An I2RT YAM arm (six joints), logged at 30 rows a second.
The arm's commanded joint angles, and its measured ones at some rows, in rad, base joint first. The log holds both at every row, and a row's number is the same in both.
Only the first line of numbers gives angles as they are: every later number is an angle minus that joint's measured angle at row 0.
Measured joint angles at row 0:
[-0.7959, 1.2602, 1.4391, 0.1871, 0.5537, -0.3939]
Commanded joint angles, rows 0 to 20:
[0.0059, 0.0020, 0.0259, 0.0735, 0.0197, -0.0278]
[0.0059, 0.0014, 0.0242, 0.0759, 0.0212, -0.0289]
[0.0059, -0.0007, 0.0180, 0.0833, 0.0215, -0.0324]
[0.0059, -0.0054, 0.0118, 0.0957, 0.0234, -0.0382]
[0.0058, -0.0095, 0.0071, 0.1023, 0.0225, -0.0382]
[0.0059, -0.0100, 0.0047, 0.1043, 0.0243, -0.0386]
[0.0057, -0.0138, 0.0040, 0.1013, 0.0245, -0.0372]
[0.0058, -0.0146, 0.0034, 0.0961, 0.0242, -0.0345]
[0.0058, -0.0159, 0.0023, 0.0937, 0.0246, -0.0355]
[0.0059, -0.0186, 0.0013, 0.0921, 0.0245, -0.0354]
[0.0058, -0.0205, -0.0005, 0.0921, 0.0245, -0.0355]
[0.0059, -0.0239, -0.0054, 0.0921, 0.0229, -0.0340]
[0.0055, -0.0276, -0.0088, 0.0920, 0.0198, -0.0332]
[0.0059, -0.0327, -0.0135, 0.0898, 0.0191, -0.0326]
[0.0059, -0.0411, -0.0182, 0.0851, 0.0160, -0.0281]
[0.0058, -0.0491, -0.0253, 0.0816, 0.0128, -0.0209]
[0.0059, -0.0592, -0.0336, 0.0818, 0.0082, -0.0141]
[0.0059, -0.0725, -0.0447, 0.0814, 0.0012, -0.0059]
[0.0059, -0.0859, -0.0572, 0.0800, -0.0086, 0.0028]
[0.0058, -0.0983, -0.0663, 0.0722, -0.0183, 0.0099]
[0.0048, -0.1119, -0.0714, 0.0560, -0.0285, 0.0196]
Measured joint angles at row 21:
[0.0000, -0.0568, -0.0625, 0.0267, 0.0000, -0.0076]
